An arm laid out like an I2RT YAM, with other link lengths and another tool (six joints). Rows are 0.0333 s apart.
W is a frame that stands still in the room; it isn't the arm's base.
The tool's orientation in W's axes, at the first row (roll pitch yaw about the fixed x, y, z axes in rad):
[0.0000, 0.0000, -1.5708]
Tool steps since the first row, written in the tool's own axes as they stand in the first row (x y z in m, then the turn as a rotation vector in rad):
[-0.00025, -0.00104, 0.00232, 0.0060, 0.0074, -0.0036]
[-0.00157, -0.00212, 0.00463, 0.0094, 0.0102, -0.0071]
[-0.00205, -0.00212, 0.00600, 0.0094, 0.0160, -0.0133]
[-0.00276, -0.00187, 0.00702, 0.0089, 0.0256, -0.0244]
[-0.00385, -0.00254, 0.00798, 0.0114, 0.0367, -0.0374]
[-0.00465, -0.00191, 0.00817, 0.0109, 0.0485, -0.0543]
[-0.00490, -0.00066, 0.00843, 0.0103, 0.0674, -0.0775]
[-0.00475, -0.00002, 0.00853, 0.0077, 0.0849, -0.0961]
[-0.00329, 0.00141, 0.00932, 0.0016, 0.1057, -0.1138]
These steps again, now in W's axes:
[-0.00104, 0.00025, 0.00232, 0.0074, -0.0060, -0.0036]
[-0.00212, 0.00157, 0.00463, 0.0102, -0.0094, -0.0071]
[-0.00212, 0.00205, 0.00600, 0.0160, -0.0094, -0.0133]
[-0.00187, 0.00276, 0.00702, 0.0256, -0.0089, -0.0244]
[-0.00254, 0.00385, 0.00798, 0.0367, -0.0114, -0.0374]
[-0.00191, 0.00465, 0.00817, 0.0485, -0.0109, -0.0543]
[-0.00066, 0.00490, 0.00843, 0.0674, -0.0103, -0.0775]
[-0.00002, 0.00475, 0.00853, 0.0849, -0.0077, -0.0961]
[0.00141, 0.00329, 0.00932, 0.1057, -0.0016, -0.1138]

